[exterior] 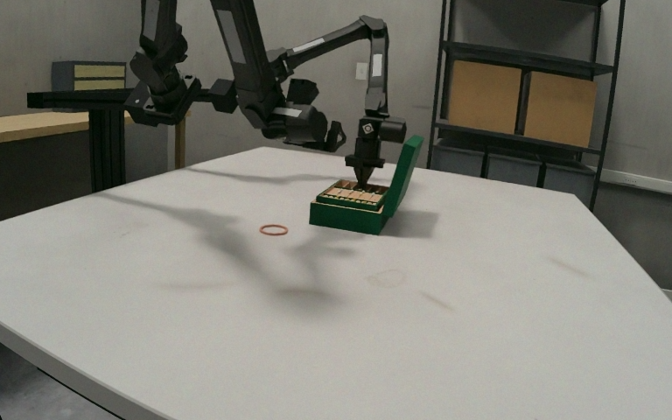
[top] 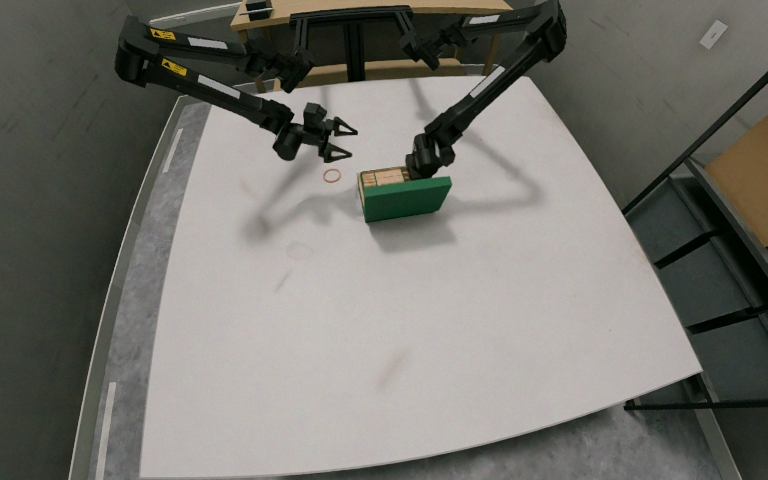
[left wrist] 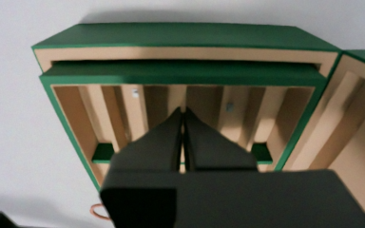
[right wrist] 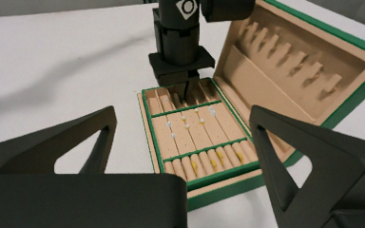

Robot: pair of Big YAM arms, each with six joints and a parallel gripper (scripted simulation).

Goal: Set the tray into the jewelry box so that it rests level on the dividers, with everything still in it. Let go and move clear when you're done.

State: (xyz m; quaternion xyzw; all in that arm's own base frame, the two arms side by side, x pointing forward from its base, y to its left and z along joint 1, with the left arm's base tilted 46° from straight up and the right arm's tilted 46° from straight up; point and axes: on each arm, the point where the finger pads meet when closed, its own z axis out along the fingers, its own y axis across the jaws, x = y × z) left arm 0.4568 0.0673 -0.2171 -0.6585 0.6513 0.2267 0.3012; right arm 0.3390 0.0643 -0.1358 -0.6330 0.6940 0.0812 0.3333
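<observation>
Now: left hand 20 mm short of the green jewelry box, 70 mm to the left of it and 50 mm below it. From my left hand the other things lie so: ring (170 mm behind, 260 mm to the right, 60 mm below); green tray (10 mm behind, 70 mm to the right).
</observation>
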